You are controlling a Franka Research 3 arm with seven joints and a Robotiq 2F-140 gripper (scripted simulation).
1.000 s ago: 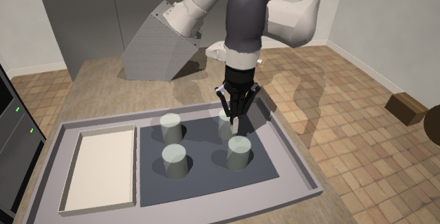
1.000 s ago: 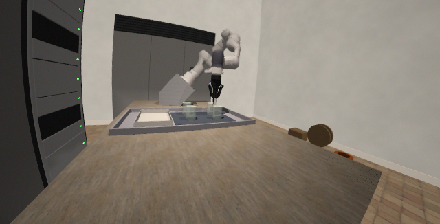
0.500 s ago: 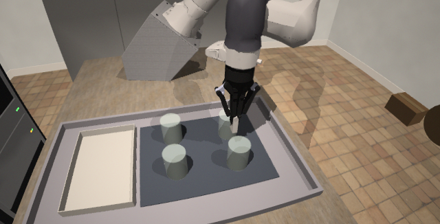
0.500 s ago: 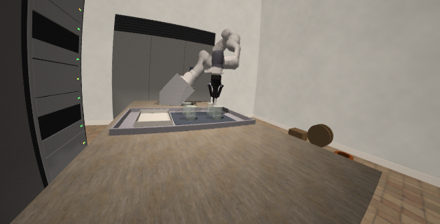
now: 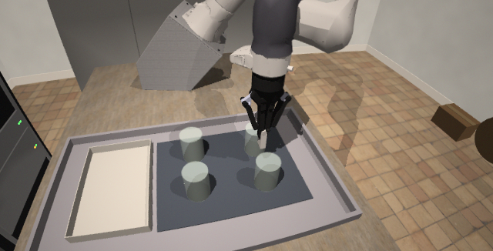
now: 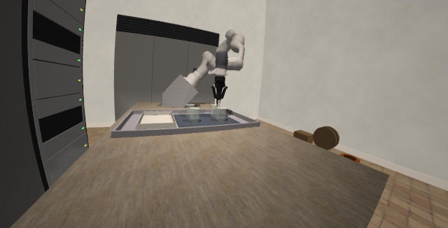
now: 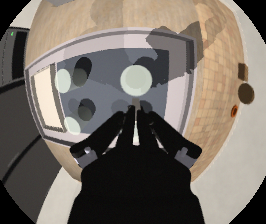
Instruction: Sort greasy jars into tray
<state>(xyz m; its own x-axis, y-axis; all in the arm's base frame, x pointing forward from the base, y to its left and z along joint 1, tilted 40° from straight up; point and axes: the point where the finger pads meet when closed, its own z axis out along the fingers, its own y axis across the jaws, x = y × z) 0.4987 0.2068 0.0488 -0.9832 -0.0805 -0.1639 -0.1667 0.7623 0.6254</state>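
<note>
My hand is 20 mm short of the dark drying mat, 100 mm to the left of it and 110 mm above it. The rest, counted from my hand: rimmed steel table top 60 mm ahead, 200 mm to the right, 110 mm below; then cream tray 80 mm ahead, 410 mm to the right, 100 mm below.
</note>
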